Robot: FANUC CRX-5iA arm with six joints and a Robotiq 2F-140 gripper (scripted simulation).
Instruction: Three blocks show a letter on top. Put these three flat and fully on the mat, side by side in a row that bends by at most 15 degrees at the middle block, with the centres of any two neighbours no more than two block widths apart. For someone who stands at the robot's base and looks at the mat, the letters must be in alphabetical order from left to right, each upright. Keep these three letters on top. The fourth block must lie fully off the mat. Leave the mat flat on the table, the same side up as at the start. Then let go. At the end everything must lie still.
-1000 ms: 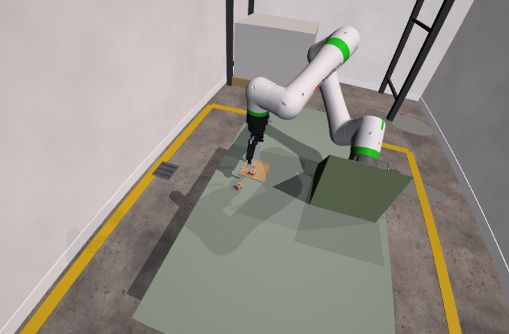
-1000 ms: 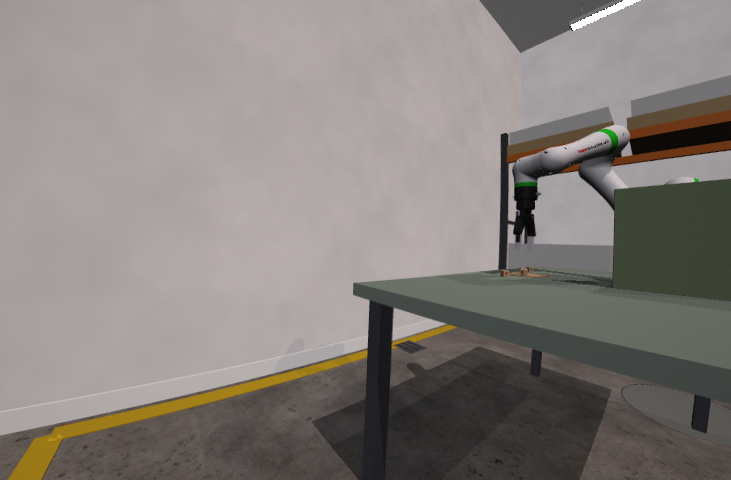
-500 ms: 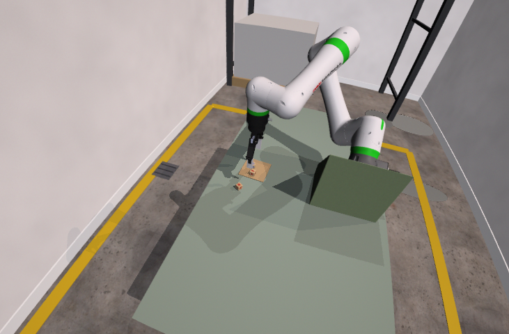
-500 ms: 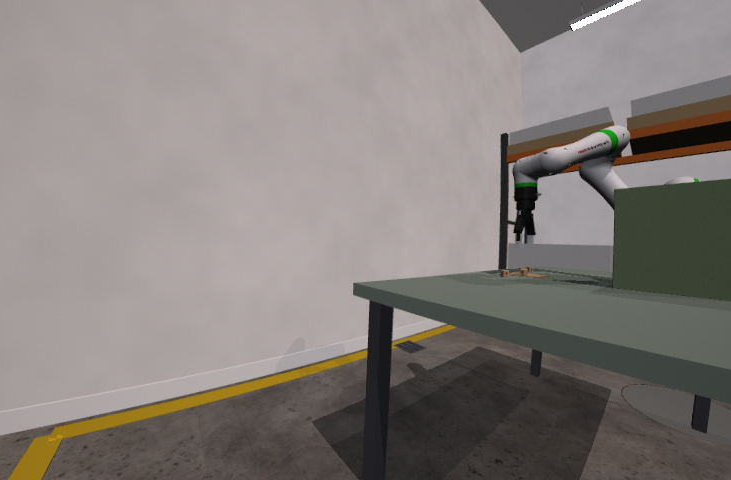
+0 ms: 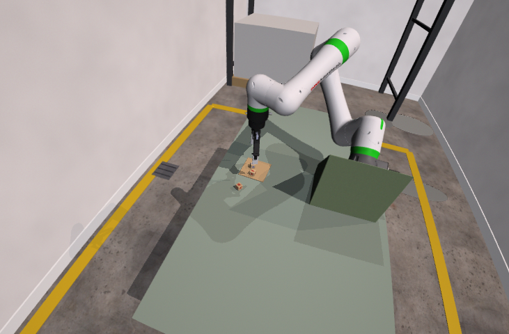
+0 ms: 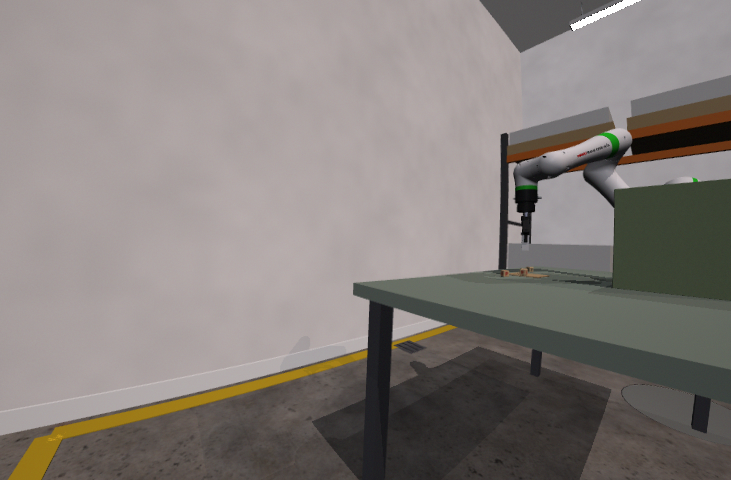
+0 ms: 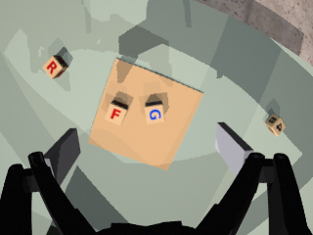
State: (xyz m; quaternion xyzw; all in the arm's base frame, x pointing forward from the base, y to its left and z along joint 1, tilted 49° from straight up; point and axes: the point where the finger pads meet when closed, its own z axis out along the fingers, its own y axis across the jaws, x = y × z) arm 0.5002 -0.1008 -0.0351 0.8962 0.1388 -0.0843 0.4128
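Now: hand 120 mm above the tan mat and 10 mm past it. Round my hand: R block (150 mm to the left, 110 mm below, 30 mm ahead).
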